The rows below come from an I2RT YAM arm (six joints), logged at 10 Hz.
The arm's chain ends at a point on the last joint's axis. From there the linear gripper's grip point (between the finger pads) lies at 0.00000 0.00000 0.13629 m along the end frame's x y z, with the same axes.
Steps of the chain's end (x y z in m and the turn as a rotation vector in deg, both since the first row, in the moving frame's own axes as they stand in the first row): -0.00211, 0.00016, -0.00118, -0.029, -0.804, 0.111; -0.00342, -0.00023, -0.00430, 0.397, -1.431, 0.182; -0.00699, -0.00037, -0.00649, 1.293, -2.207, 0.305; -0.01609, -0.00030, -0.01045, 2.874, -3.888, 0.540; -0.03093, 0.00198, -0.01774, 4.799, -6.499, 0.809
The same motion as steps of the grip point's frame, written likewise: -0.00402, 0.00023, -0.00119, -0.029, -0.804, 0.111; -0.00682, -0.00118, -0.00435, 0.397, -1.431, 0.182; -0.01223, -0.00346, -0.00663, 1.293, -2.207, 0.305; -0.02530, -0.00717, -0.01093, 2.874, -3.888, 0.540; -0.04626, -0.00951, -0.01909, 4.799, -6.499, 0.809
